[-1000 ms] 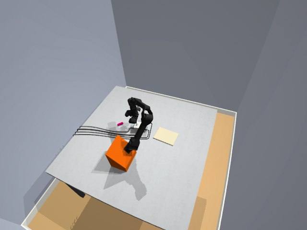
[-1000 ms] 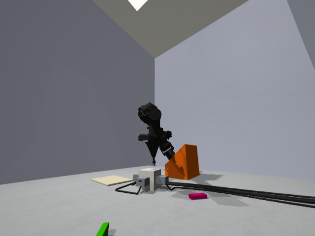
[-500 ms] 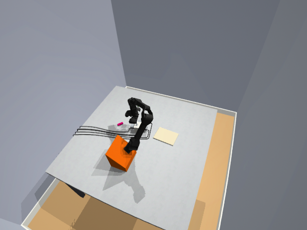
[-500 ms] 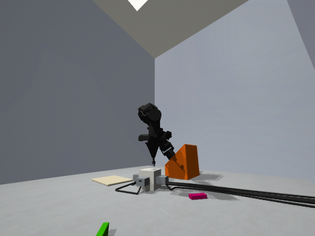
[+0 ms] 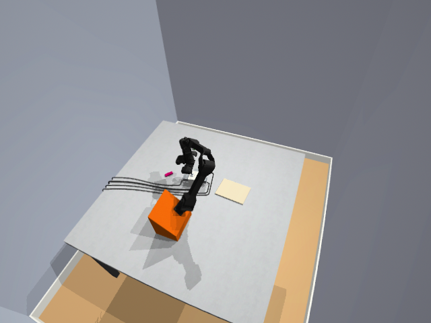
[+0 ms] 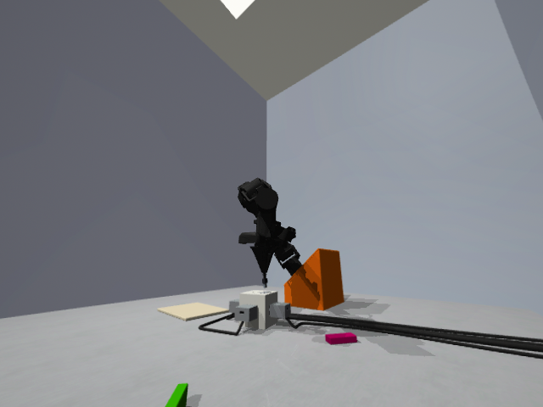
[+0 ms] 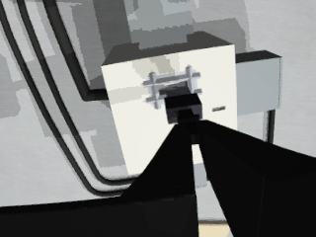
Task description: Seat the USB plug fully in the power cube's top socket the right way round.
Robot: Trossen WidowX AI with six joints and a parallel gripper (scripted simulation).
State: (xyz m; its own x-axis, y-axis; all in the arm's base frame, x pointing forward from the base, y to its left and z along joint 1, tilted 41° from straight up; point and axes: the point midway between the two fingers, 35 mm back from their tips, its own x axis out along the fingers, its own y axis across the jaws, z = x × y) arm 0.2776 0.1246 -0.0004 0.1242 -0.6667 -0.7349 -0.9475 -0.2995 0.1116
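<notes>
Now: gripper tip 20 mm above the black USB plug. Round my gripper tip: magenta block: 200 mm to the left, 120 mm below, 20 mm behind; beige pad: 290 mm to the right, 120 mm below, 50 mm ahead; grey socket frame: 60 mm below.
</notes>
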